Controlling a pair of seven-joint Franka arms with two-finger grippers.
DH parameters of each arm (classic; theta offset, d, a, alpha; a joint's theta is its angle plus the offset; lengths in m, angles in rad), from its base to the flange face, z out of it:
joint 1: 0 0.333 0 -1.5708
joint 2: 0 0 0 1.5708
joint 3: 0 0.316 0.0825 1.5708
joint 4: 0 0 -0.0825 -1.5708
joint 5: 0 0.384 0 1.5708
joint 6: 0 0 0.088 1.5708
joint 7: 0 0.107 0 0
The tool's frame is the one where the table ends.
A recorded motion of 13 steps. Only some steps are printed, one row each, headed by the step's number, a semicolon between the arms.
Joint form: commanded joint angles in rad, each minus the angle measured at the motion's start. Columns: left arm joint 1, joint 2, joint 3, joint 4, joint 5, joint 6, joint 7; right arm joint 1, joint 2, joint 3, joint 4, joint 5, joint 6, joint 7.
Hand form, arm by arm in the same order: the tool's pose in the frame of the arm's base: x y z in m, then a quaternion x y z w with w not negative. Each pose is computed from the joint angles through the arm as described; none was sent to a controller.
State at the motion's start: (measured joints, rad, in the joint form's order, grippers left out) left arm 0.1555 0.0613 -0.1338 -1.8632 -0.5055 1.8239 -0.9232; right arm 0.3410 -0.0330 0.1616 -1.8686 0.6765 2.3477 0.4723
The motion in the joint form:
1: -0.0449 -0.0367 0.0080 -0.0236 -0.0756 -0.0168 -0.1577; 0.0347 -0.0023 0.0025 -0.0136 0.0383 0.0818 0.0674
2: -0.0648 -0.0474 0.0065 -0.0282 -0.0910 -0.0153 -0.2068; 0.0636 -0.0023 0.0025 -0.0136 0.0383 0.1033 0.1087
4: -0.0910 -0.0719 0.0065 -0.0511 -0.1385 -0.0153 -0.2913; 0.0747 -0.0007 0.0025 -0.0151 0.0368 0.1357 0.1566
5: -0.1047 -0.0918 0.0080 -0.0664 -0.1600 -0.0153 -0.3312; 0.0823 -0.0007 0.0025 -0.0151 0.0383 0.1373 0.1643
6: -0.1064 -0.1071 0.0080 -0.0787 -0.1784 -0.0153 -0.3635; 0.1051 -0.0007 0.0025 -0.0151 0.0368 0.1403 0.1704
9: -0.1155 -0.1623 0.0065 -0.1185 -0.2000 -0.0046 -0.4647; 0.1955 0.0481 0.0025 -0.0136 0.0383 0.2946 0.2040
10: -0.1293 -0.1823 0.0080 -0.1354 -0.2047 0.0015 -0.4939; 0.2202 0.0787 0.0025 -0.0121 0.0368 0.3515 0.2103
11: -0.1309 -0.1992 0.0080 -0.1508 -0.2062 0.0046 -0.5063; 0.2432 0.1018 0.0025 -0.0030 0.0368 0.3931 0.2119
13: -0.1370 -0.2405 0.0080 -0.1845 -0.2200 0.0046 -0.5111; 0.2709 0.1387 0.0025 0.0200 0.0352 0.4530 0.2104
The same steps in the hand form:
1: 0.5599 -0.0538 0.4939 0.78242 0.55595 -0.18652 0.20965; 0.5094 0.3093 0.5860 -0.89825 0.18731 -0.08084 0.38926
2: 0.5566 -0.0669 0.4984 0.77227 0.56702 -0.19430 0.21054; 0.5018 0.3227 0.5881 -0.89411 0.19599 -0.07632 0.39539
4: 0.5477 -0.0848 0.5031 0.74636 0.59084 -0.21682 0.21643; 0.5008 0.3263 0.5897 -0.88626 0.21708 -0.07766 0.40174
5: 0.5412 -0.0929 0.5076 0.73439 0.60134 -0.22594 0.21911; 0.4984 0.3300 0.5898 -0.88575 0.21774 -0.07486 0.40304
6: 0.5368 -0.0950 0.5109 0.72176 0.61266 -0.23316 0.22213; 0.4910 0.3411 0.5902 -0.88734 0.21036 -0.07069 0.40420
9: 0.5217 -0.1012 0.5225 0.69017 0.64540 -0.24035 0.22216; 0.4797 0.3814 0.5778 -0.87487 0.21489 -0.09230 0.42415
10: 0.5151 -0.1073 0.5253 0.68367 0.65202 -0.24228 0.22082; 0.4800 0.3936 0.5659 -0.87175 0.21869 -0.10005 0.42686
11: 0.5100 -0.1077 0.5268 0.67986 0.65627 -0.24193 0.22039; 0.4784 0.4052 0.5608 -0.86880 0.21737 -0.10687 0.43187
13: 0.4972 -0.1111 0.5320 0.67853 0.65566 -0.24328 0.22476; 0.4787 0.4205 0.5561 -0.86313 0.21505 -0.12040 0.44076

